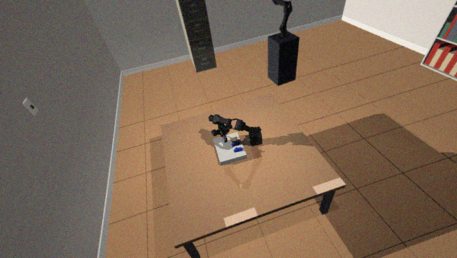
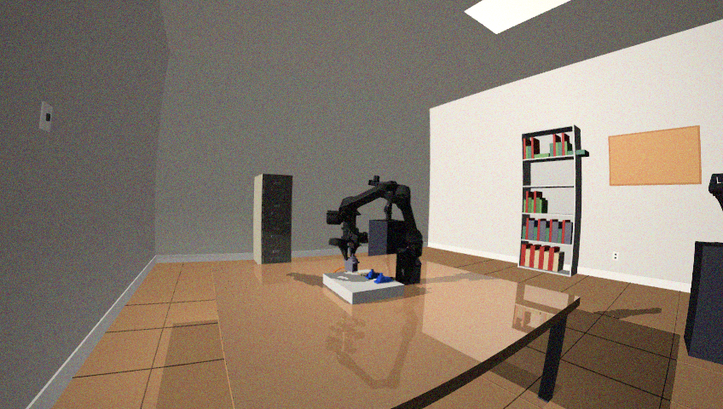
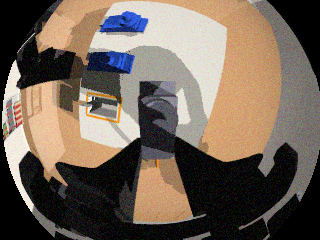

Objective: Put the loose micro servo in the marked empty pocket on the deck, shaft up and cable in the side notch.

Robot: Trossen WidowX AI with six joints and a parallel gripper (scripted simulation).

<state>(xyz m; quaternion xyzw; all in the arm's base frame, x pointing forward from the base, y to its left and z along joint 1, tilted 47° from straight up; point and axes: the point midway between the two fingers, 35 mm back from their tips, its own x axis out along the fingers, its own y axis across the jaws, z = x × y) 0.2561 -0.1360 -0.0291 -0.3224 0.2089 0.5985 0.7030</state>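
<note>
The robot deck lies 30 mm ahead of my gripper tip, 70 mm to the left of it and 100 mm below it.
</note>
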